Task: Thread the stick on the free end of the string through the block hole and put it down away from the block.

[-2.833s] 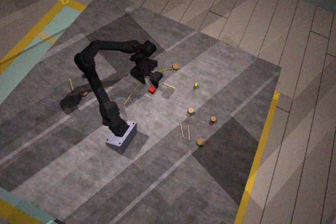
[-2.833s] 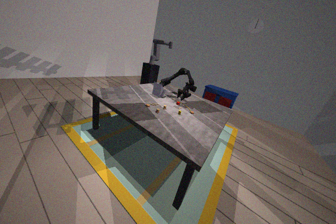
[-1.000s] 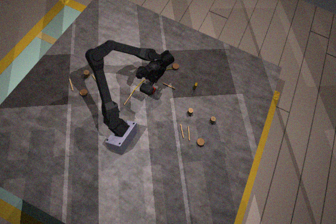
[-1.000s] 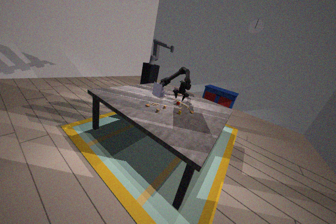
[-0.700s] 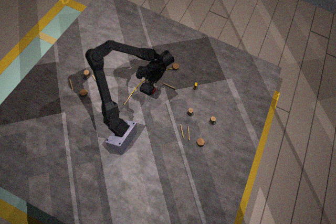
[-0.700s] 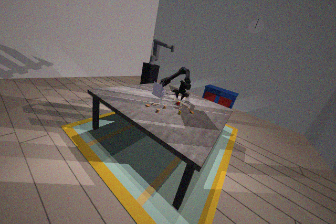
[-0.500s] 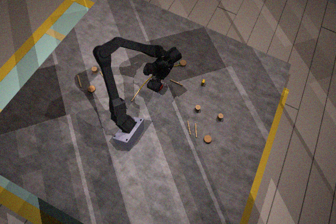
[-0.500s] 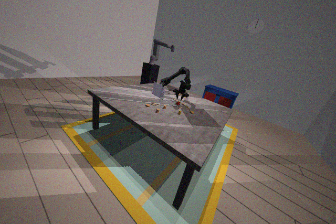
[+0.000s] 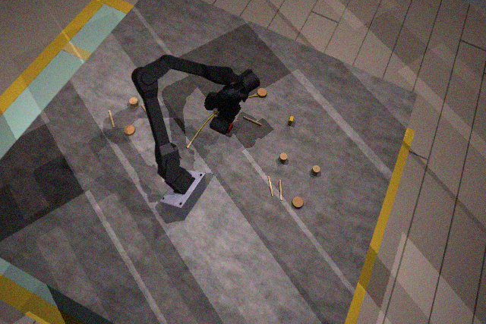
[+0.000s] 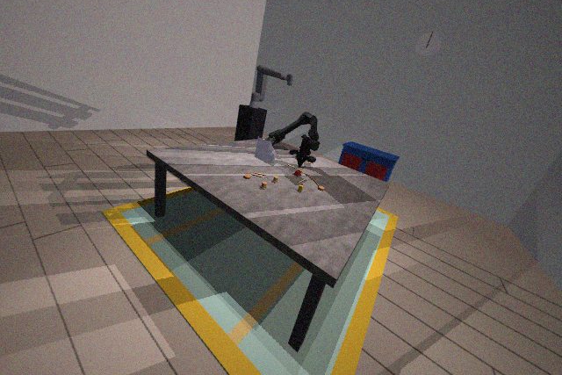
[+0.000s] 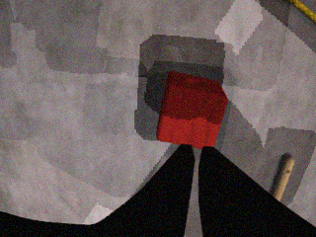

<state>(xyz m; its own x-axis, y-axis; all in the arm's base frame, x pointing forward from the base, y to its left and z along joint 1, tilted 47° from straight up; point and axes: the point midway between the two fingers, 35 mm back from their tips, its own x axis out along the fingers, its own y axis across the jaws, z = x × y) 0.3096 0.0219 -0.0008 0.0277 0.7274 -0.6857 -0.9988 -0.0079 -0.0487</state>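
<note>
My gripper tip is 50 mm above the red block. Round my gripper tip: round wooden block: 240 mm to the right, 40 mm below; then yellow block: 200 mm to the right, 150 mm ahead, 40 mm below; then round wooden button: 210 mm ahead, 50 mm below, 40 mm to the right.
</note>
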